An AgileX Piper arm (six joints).
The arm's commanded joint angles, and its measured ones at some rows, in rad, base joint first. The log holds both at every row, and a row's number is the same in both.
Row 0, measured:
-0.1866, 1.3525, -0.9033, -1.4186, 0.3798, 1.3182
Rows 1 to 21, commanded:
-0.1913, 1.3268, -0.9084, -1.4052, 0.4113, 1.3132
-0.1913, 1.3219, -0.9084, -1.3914, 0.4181, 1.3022
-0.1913, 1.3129, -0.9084, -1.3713, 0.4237, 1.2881
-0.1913, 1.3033, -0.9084, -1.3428, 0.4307, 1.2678
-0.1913, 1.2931, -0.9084, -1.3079, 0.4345, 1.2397
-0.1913, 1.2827, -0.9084, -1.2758, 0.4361, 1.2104
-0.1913, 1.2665, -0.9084, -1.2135, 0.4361, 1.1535
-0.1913, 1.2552, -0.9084, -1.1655, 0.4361, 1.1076
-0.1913, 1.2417, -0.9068, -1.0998, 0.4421, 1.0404
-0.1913, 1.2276, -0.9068, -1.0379, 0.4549, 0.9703
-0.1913, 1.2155, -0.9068, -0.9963, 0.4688, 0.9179
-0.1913, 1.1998, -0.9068, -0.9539, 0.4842, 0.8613
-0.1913, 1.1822, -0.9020, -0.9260, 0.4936, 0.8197
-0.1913, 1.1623, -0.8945, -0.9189, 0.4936, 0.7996
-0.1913, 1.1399, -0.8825, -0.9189, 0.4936, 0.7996
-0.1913, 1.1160, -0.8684, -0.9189, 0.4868, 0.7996
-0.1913, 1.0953, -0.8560, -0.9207, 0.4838, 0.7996
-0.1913, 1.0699, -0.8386, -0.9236, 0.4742, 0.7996
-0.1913, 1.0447, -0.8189, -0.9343, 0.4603, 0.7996
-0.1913, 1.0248, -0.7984, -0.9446, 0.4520, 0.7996
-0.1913, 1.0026, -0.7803, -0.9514, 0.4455, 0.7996
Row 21, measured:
-0.1866, 1.0877, -0.8425, -0.9209, 0.4571, 0.8158
